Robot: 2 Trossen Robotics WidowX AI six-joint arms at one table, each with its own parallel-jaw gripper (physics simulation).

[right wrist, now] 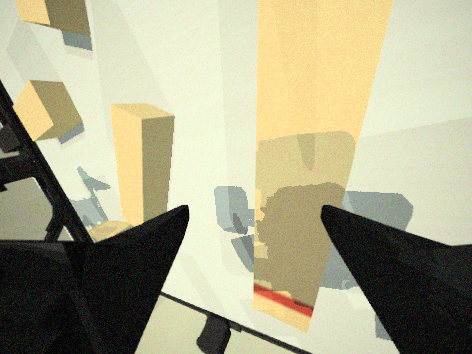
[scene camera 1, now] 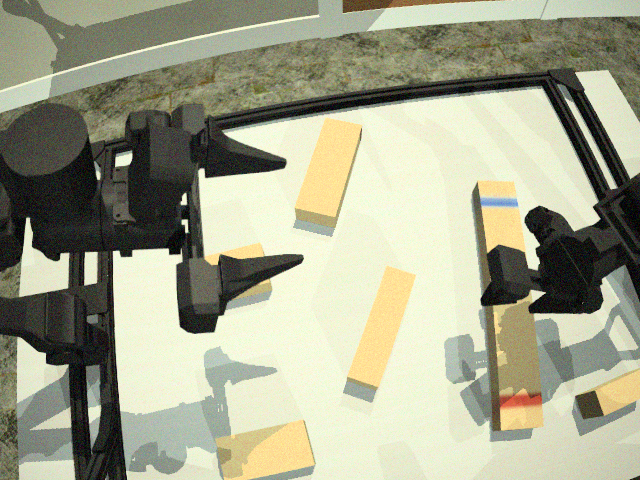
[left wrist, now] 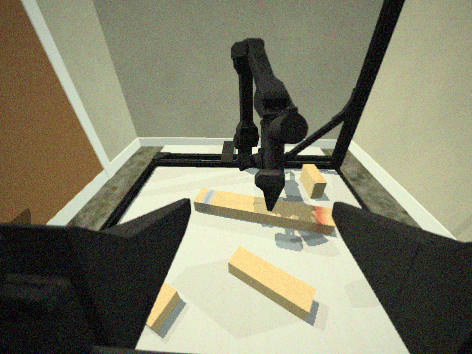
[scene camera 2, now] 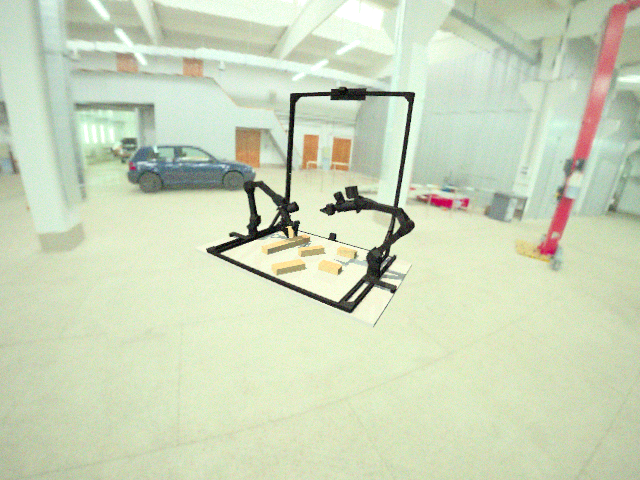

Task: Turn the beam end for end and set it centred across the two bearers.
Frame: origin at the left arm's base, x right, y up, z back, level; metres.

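Seen in the pictures: left gripper, fingertip midpoint: (scene camera 1: pixel 293 208) (left wrist: pixel 261 206) (scene camera 2: pixel 323 209); right gripper, fingertip midpoint: (right wrist: pixel 254 211) (scene camera 1: pixel 506 306) (left wrist: pixel 270 204) (scene camera 2: pixel 292 237); left arm's base at its link origin: (right wrist: pixel 31 164) (scene camera 1: pixel 89 345) (scene camera 2: pixel 373 274); right arm's base at its link origin: (scene camera 2: pixel 252 235).
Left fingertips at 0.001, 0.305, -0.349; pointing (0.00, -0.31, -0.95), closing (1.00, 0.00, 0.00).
Pixels of each thing's top centre, then the offset from my left fingertips to it, as dx, dy, dz.
- long tan beam at its top centre: (right wrist: pixel 298 165) (scene camera 1: pixel 512 295) (left wrist: pixel 261 204) (scene camera 2: pixel 287 241) +0.044, -0.286, -0.285
- wide block at its top centre: (scene camera 1: pixel 330 163) (left wrist: pixel 130 282) (scene camera 2: pixel 288 263) -0.223, -0.286, -0.067
- narrow block at its top centre: (scene camera 1: pixel 383 324) (right wrist: pixel 129 179) (left wrist: pixel 269 274) (scene camera 2: pixel 311 247) +0.046, -0.280, -0.090
The long tan beam (scene camera 1: pixel 498 227) (scene camera 2: pixel 279 246) (left wrist: pixel 235 202) (right wrist: pixel 315 75) lies flat, its blue-band end at the top and red-band end at the bottom in scene camera 1. Two short parallel blocks, seemingly the bearers, lie at the left: one (scene camera 1: pixel 253 253) (scene camera 2: pixel 346 252) partly behind the left gripper, one (scene camera 1: pixel 273 449) lower down. My right gripper (scene camera 1: pixel 507 305) (right wrist: pixel 254 211) is open above the beam's middle-to-red part; in the right wrist view one fingertip overlaps the beam's edge. My left gripper (scene camera 1: pixel 293 210) (scene camera 2: pixel 323 210) is open, empty and high above the table.
A wide block (scene camera 1: pixel 330 170) (scene camera 2: pixel 288 267) (left wrist: pixel 162 307) lies at the top middle of scene camera 1. A narrow block (scene camera 1: pixel 381 328) (left wrist: pixel 272 280) (right wrist: pixel 142 160) lies between beam and short blocks. Another block (scene camera 1: pixel 617 395) (left wrist: pixel 313 181) lies right of the red end. A black frame (scene camera 1: pixel 387 95) edges the table.
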